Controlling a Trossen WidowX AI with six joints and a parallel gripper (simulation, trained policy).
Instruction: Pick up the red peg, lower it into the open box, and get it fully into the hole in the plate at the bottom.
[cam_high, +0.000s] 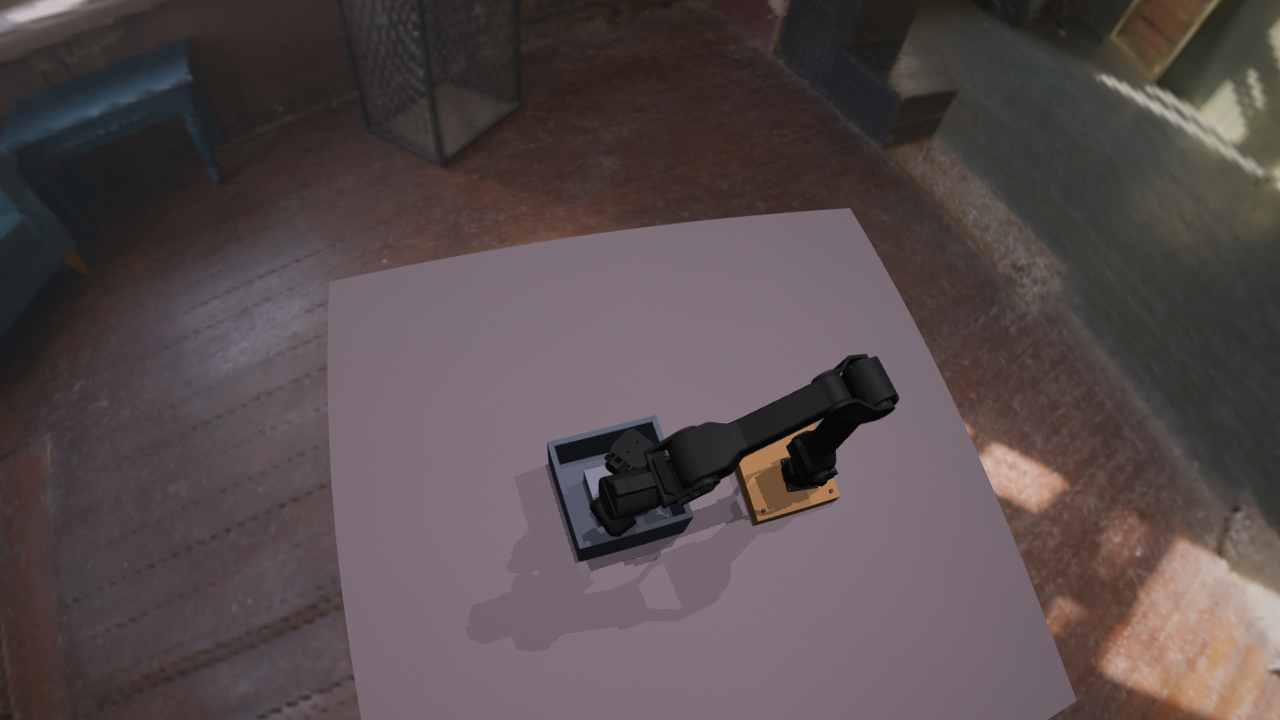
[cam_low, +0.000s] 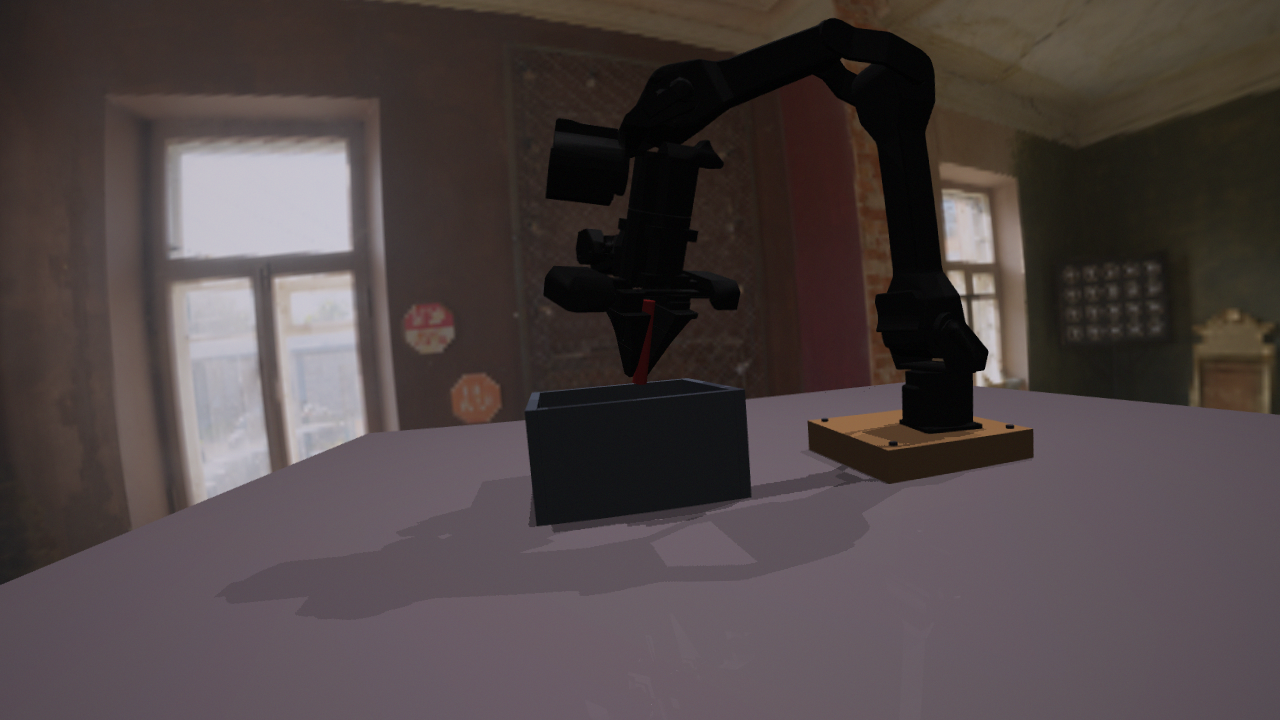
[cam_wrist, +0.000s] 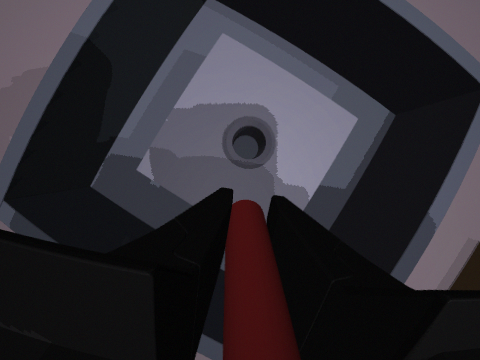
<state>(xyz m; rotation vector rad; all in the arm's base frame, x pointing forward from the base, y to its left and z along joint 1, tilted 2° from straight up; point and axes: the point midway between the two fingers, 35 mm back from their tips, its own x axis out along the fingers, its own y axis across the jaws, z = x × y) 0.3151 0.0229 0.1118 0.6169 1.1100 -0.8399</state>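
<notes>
My gripper tip is 3 cm below the red peg, 1 cm to the right of it and 1 cm past it. Round my gripper tip: dark box (9 cm below, 2 cm to the right, 2 cm ahead); grey plate (7 cm below, 2 cm to the right, 2 cm ahead).
</notes>
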